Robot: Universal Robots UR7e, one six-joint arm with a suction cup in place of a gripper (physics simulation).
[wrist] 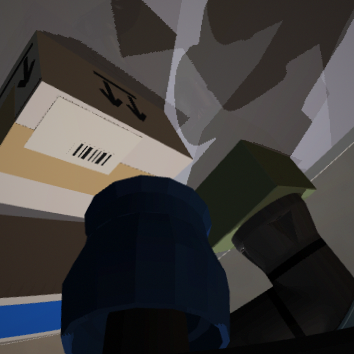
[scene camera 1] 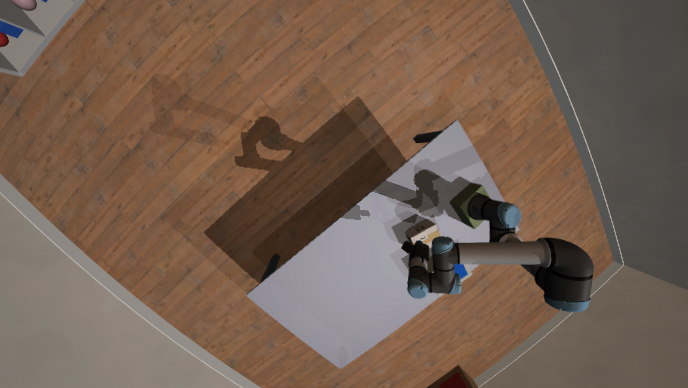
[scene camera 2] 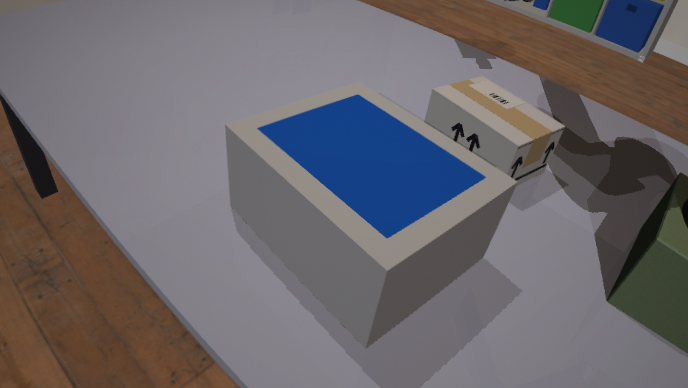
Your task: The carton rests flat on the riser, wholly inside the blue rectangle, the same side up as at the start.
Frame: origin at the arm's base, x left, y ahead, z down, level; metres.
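Seen in the pictures: end effector, tool point: (wrist: pixel 148 229); arm's base, origin of the base link: (wrist: pixel 265 219) (scene camera 1: pixel 478 207).
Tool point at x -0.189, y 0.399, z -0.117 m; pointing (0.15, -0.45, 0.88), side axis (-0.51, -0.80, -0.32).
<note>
Offsets run from my tool point to a thing's middle. Level surfaces: height alone.
The white carton with tan tape @(dx +0.114, dy -0.051, dz +0.175 m) (scene camera 1: pixel 422 232) (scene camera 2: pixel 540 122) (wrist: pixel 55 160) rests flat on the table beside the riser, its barcode label on top and its side arrows pointing up. The pale riser @(dx +0.399, dy -0.007, dz +0.159 m) (scene camera 2: pixel 295 215) (wrist: pixel 35 255) bears a blue rectangle @(dx +0.399, dy -0.007, dz +0.099 m) (scene camera 1: pixel 460 271) (scene camera 2: pixel 370 160) (wrist: pixel 30 318) with no carton on it. In scene camera 1 the arm covers much of the riser. My suction cup (wrist: pixel 147 187) is off and holds nothing. In the wrist view it appears in front of the carton's label side, tilted; its exact gap to the carton cannot be told. Scene camera 1 does not show the cup's tip clearly.
A green block (scene camera 1: pixel 462 202) (scene camera 2: pixel 655 285) (wrist: pixel 240 185) stands under the arm's base, on the carton's side of the riser. The grey-white table @(dz +0.219 m) (scene camera 1: pixel 345 300) (scene camera 2: pixel 125 75) ends close beside the riser. The arm's forearm (scene camera 1: pixel 500 253) reaches in from the right above the table.
</note>
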